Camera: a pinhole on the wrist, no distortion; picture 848 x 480 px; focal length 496.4 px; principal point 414.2 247.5 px. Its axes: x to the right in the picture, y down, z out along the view. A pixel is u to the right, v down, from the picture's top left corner.
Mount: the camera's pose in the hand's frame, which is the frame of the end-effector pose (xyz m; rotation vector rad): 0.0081 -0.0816 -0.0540 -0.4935 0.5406 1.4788
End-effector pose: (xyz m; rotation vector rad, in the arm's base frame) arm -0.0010 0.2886 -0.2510 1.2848 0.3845 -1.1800
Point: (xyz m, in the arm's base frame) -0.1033 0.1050 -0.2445
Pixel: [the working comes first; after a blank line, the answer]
In the camera's frame: -0.1334 -0.0226 0.2190

111.7 196.4
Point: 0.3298 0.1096 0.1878
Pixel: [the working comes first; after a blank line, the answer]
In the camera's frame: 0.3440 0.1614 0.5547

722.1 392.0
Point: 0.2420 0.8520 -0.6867
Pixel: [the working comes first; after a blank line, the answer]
In the camera's frame: 0.3850 -0.1914 -0.5396

behind the camera
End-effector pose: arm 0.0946 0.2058 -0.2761 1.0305 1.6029 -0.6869
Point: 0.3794 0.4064 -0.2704
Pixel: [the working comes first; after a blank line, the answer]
In the camera's frame: 0.3270 -0.0066 0.2750

outside the picture
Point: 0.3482 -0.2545 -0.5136
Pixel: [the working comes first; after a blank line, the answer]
In the camera's frame: -0.3231 -0.0617 0.5417

118.1 190.9
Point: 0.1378 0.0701 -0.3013
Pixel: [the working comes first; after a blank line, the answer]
In the camera's frame: -0.0771 0.0298 0.1870

209.4 326.5
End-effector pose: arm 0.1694 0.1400 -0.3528 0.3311 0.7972 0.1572
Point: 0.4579 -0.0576 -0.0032
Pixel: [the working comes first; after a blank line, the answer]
In the camera's frame: -0.3204 0.1068 0.4273

42.0 371.6
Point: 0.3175 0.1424 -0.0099
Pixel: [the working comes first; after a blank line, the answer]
In the camera's frame: -0.0800 0.1509 0.4210

319.9 425.4
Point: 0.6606 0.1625 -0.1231
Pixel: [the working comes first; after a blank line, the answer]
In the camera's frame: -0.1991 -0.1651 0.5509

234.8 98.8
